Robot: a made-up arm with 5 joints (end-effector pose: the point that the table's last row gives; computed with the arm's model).
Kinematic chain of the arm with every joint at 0, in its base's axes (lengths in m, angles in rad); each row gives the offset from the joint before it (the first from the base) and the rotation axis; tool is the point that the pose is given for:
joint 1: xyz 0 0 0.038 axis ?
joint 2: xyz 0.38 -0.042 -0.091 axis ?
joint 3: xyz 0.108 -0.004 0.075 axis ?
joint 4: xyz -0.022 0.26 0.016 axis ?
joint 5: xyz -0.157 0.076 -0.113 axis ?
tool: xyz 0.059 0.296 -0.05
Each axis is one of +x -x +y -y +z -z.
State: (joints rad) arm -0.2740 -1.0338 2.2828 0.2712 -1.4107
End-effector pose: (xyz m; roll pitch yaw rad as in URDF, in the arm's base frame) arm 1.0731 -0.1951 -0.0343 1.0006 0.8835 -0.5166
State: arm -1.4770 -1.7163 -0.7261 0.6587 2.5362
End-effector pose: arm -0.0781 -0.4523 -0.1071 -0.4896 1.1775 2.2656
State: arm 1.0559 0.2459 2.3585 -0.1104 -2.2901
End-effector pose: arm 0.3811 0.8690 -0.1694 -0.3194 -0.0964 1.0127
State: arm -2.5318 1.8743 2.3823 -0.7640 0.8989
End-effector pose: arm -0.5255 -0.6206 0.3383 2.3548 -0.1806 1.1562
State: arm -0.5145 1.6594 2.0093 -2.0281 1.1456
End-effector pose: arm 0.7860 -0.1321 0.1737 2.0169 -0.6617 -1.8434
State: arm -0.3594 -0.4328 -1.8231 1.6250 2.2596
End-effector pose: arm 0.2994 -0.2908 0.1727 1.7426 -0.4526 -1.7984
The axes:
joint 1: +z
joint 2: -x
joint 3: -z
joint 4: -x
joint 5: -z

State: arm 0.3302 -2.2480 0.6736 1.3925 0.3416
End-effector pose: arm 0.5110 0.2616 0.2203 0.8168 0.7766 0.5284
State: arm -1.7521 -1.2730 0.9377 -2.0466 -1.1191
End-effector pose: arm -0.3525 -0.4140 0.5446 2.3134 0.3414 2.8817
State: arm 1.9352 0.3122 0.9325 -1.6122 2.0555
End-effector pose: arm -0.4476 0.7544 -0.1318 -1.0098 1.2978 -1.6078
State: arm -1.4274 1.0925 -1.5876 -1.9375 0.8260
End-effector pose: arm 0.3351 -0.1114 0.0547 -2.0266 1.1522 2.5422
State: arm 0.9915 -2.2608 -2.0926 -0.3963 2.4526
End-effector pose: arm 0.0984 0.3875 -0.0527 2.0296 0.1348 1.4394
